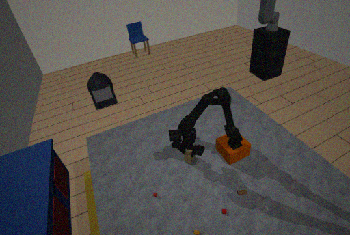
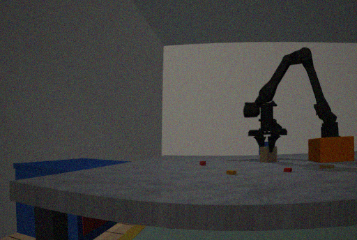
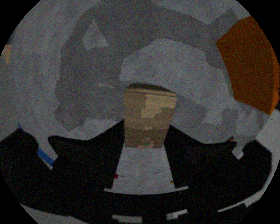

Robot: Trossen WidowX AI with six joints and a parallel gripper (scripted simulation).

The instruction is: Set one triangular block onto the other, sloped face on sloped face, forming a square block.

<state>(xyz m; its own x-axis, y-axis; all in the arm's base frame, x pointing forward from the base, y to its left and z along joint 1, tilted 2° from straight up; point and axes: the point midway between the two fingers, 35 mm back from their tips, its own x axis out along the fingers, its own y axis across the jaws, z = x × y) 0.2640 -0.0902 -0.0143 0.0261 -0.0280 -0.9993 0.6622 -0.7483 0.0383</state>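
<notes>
Now: the tan triangular block 1 cm above my gripper tip. From my gripper tip the other things lie so: yellow piece: 15 cm ahead, 40 cm to the left, 4 cm below.
</notes>
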